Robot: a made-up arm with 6 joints. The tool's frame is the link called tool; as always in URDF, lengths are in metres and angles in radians. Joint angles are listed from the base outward.
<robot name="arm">
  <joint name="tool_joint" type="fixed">
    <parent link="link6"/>
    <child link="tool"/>
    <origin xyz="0 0 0" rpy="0 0 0"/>
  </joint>
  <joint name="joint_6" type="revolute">
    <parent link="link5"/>
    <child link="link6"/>
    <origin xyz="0.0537 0.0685 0" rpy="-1.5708 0 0"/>
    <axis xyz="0 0 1"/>
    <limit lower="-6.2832" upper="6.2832"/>
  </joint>
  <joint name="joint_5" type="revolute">
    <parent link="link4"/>
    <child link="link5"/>
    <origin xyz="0 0 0" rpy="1.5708 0 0"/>
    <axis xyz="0 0 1"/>
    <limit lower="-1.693" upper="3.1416"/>
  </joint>
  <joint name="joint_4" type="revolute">
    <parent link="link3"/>
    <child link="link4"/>
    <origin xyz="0.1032 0.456 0" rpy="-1.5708 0 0"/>
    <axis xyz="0 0 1"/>
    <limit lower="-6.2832" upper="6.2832"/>
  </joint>
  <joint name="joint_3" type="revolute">
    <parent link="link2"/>
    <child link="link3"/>
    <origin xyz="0.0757 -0.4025 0" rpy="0 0 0"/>
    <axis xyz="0 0 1"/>
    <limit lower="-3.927" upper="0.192"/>
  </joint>
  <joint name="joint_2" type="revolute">
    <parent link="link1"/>
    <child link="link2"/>
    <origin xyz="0 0 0" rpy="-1.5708 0 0"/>
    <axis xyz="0 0 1"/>
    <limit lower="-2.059" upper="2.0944"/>
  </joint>
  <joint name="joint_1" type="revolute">
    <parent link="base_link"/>
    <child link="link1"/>
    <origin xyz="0 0 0.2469" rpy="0 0 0"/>
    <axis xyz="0 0 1"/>
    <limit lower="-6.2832" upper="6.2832"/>
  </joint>
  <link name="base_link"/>
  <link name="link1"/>
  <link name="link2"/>
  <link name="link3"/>
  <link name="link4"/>
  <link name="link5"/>
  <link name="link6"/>
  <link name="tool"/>
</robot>
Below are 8 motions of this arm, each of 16 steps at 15 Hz.
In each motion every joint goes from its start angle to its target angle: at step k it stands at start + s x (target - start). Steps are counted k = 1, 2, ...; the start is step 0. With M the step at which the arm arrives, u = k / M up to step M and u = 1 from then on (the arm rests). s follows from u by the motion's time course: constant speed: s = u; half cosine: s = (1 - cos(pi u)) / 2; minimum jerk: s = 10 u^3 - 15 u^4 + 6 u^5.
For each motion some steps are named. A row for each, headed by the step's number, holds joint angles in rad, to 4 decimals.
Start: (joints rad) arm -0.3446 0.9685 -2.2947 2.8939 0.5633 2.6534
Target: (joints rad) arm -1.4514 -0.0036 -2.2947 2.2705 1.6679 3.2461
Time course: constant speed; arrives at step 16
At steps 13, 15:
13: -1.2439 0.1787 -2.2947 2.3874 1.4608 3.1350
15: -1.3822 0.0572 -2.2947 2.3095 1.5989 3.2091

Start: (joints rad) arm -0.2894 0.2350 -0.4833 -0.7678 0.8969 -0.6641
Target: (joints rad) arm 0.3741 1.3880 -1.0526 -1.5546 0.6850 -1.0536
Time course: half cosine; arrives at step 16
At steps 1, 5, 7, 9, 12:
1: -0.2830 0.2461 -0.4888 -0.7754 0.8949 -0.6678
5: -0.1420 0.4912 -0.6098 -0.9426 0.8498 -0.7507
7: -0.0224 0.6990 -0.7124 -1.0845 0.8116 -0.8209
9: 0.1071 0.9240 -0.8235 -1.2379 0.7703 -0.8968
12: 0.2769 1.2191 -0.9692 -1.4394 0.7160 -0.9966

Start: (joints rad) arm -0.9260 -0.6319 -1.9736 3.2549 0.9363 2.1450
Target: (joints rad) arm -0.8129 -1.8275 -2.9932 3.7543 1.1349 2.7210
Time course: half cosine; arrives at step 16
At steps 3, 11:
3: -0.9165 -0.7326 -2.0595 3.2970 0.9530 2.1935
11: -0.8380 -1.5618 -2.7666 3.6433 1.0908 2.5930

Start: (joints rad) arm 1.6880 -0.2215 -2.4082 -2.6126 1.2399 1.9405
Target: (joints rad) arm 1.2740 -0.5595 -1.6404 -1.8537 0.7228 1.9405
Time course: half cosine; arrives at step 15
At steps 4, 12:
4: 1.6195 -0.2774 -2.2812 -2.4871 1.1544 1.9405
12: 1.3135 -0.5272 -1.7137 -1.9262 0.7722 1.9405

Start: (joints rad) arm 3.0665 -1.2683 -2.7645 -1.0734 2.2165 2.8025
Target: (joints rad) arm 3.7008 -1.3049 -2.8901 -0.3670 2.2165 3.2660
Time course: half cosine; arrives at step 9
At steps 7, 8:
7: 3.6266 -1.3006 -2.8754 -0.4496 2.2165 3.2118
8: 3.6817 -1.3038 -2.8863 -0.3883 2.2165 3.2520

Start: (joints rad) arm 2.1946 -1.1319 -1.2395 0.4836 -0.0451 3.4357
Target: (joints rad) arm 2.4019 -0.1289 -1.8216 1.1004 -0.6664 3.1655
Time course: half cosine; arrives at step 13
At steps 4, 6, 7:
4: 2.2394 -0.9153 -1.3652 0.6168 -0.1793 3.3773
6: 2.2858 -0.6908 -1.4955 0.7548 -0.3183 3.3169
7: 2.3107 -0.5700 -1.5656 0.8292 -0.3932 3.2843

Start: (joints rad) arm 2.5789 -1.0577 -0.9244 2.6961 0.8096 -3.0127
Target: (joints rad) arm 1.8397 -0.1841 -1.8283 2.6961 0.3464 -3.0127
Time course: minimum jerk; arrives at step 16
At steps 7, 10, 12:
7: 2.2950 -0.7222 -1.2715 2.6961 0.6317 -3.0127
10: 2.0431 -0.4245 -1.5795 2.6961 0.4739 -3.0127
12: 1.9162 -0.2745 -1.7347 2.6961 0.3943 -3.0127

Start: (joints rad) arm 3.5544 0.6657 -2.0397 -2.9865 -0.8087 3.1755
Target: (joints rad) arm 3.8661 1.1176 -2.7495 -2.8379 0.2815 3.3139
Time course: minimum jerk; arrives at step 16
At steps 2, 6, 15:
2: 3.5594 0.6730 -2.0511 -2.9841 -0.7912 3.1777
6: 3.6402 0.7901 -2.2350 -2.9456 -0.5087 3.2136
15: 3.8654 1.1166 -2.7479 -2.8382 0.2791 3.3136

